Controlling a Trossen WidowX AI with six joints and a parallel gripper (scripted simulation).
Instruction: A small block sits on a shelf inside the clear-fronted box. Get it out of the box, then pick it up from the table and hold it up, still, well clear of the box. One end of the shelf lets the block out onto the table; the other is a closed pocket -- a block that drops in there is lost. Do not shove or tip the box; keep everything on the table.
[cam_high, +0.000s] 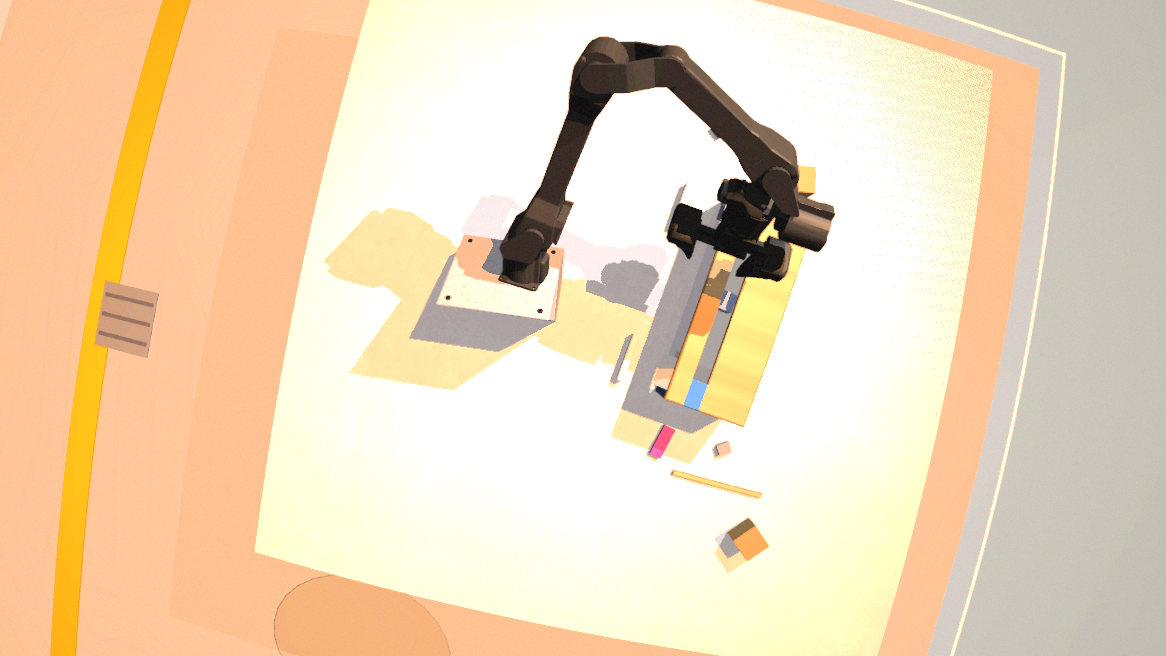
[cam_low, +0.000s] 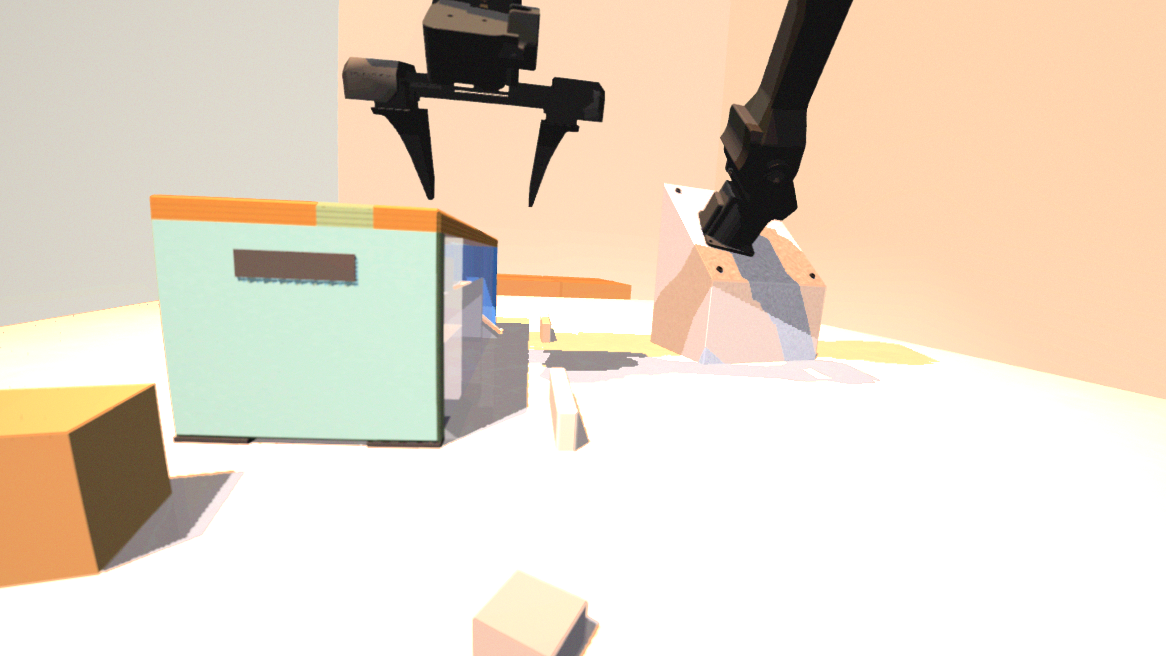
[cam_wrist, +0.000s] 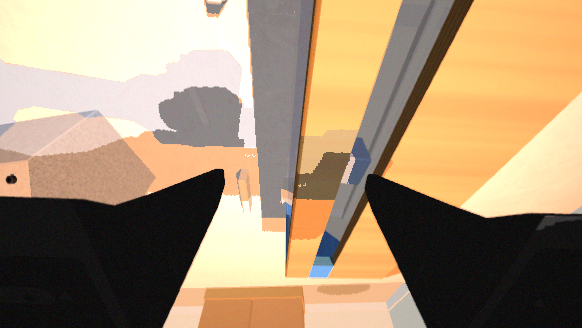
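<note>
My gripper tip is 9 cm above the box, 4 cm to the left of it and 3 cm short of it. From my gripper tip the other things lie so: blue block 6 cm below, 5 cm ahead, 4 cm to the right; thin orange stick 37 cm to the right, 16 cm ahead, 15 cm below; pink block 32 cm to the right, 15 cm below, 3 cm ahead.
</note>
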